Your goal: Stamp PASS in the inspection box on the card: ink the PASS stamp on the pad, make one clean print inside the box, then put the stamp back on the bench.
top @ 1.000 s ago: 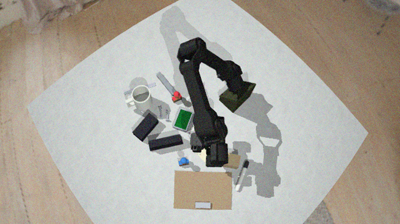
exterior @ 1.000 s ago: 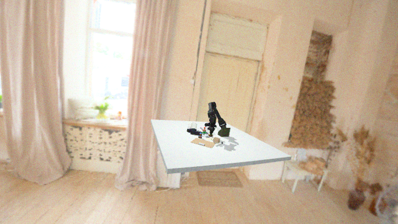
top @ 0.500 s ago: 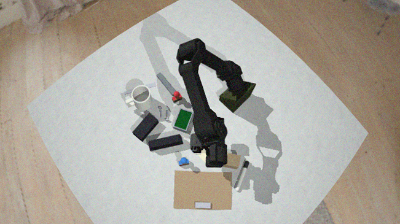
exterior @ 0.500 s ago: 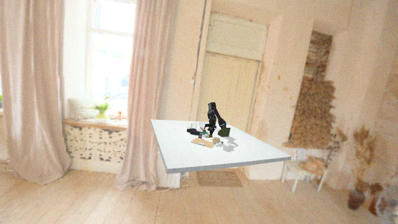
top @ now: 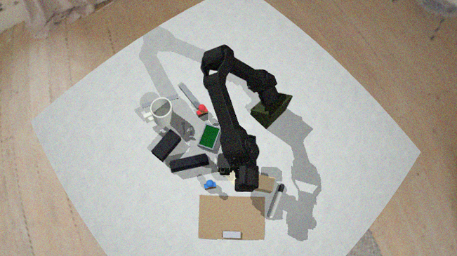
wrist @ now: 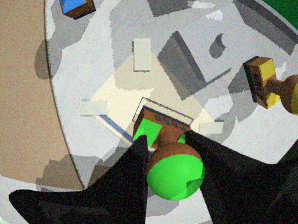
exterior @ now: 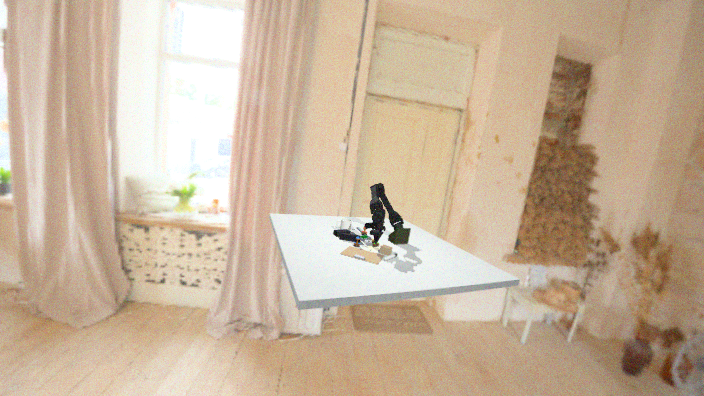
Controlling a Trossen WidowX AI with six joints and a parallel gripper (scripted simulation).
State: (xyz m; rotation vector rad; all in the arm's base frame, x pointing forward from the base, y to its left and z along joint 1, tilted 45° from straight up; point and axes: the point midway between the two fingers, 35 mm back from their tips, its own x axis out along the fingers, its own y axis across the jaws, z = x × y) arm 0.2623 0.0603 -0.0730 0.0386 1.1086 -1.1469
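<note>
Now: the cream card 40 mm below my gripper tip. Also, from my gripper tip: block (90 mm to the left, 20 mm behind, 10 mm below); yellow stamp (90 mm to the right, 50 mm behind, 10 mm below); blue stamp (120 mm ahead, 40 mm to the right, 10 mm below).
</note>
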